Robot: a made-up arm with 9 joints.
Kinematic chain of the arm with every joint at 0, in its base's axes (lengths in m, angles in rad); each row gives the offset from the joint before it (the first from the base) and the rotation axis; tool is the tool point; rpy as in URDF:
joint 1: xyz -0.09 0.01 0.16 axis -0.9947 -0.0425 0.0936
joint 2: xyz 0 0.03 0.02 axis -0.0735 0.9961 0.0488
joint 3: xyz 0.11 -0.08 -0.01 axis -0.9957 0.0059 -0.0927
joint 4: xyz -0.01 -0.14 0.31 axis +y
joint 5: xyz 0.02 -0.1 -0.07 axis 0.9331 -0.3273 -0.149
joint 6: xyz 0.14 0 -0.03 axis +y
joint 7: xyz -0.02 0.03 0 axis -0.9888 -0.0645 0.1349
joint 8: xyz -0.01 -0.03 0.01 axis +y
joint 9: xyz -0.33 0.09 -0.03 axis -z
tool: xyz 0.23 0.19 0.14 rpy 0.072 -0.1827 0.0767
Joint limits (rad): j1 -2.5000..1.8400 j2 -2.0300..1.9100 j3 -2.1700..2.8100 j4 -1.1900..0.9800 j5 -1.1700..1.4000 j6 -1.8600..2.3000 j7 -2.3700..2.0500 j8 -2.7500..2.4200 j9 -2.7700..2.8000
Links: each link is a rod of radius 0.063 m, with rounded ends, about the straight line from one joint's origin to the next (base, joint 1, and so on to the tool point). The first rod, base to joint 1, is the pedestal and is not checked.
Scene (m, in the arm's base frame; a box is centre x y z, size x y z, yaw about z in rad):
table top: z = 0
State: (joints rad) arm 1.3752 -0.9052 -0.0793 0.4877 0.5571 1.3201 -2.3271 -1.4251 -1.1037
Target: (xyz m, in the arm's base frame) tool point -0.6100 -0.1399 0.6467
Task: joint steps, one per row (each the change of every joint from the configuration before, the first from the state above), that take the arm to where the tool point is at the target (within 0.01 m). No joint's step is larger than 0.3 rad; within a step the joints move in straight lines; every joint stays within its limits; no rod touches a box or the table.
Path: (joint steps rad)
1: -0.1510 -0.2859 0.1937 0.0243 0.0359 -0.1669 -0.0143 0.0821 0.2797
2: -0.1509 -0.2860 0.1937 0.0243 0.0359 -0.1669 -0.0143 0.0821 0.2797
3: -0.1510 -0.2859 0.1938 0.0243 0.0358 -0.1669 -0.0143 0.0821 0.2797

